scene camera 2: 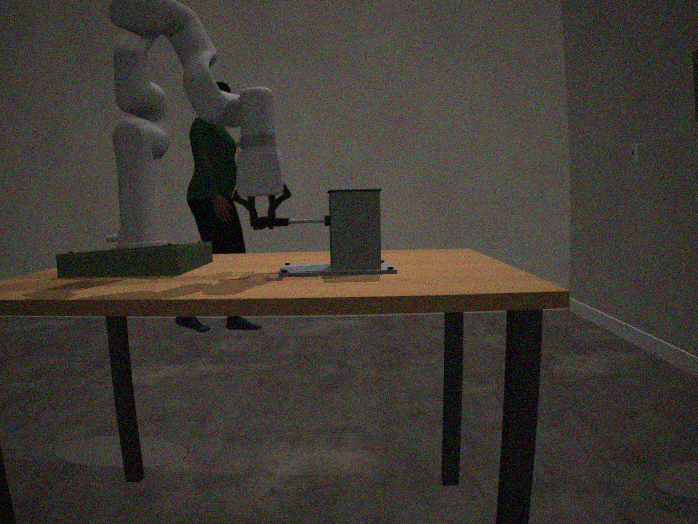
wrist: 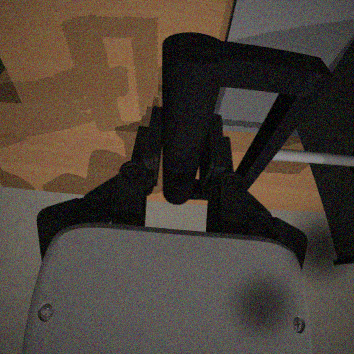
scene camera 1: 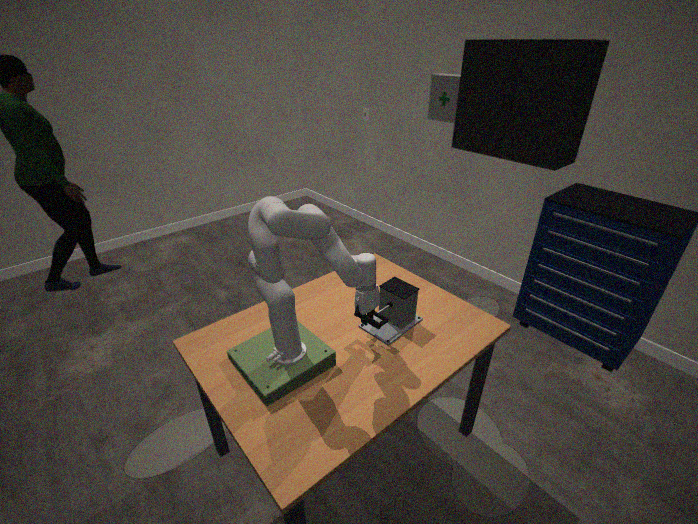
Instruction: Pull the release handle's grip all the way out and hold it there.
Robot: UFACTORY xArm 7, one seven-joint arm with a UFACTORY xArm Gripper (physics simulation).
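Observation:
The release handle's black grip is a bar joined by two side arms to a thin metal rod. The rod runs level out of the side of a grey box, and a long stretch of it shows between the grip and the box. The box stands on a metal base plate. My gripper is shut on the grip's bar, one finger on each side, pointing down above the table. In scene camera 1 the fingers are small and dark.
The wooden table bears the box and the arm's green base block. A person in green stands beyond the table. A blue drawer cabinet and a dark wall box are at the right.

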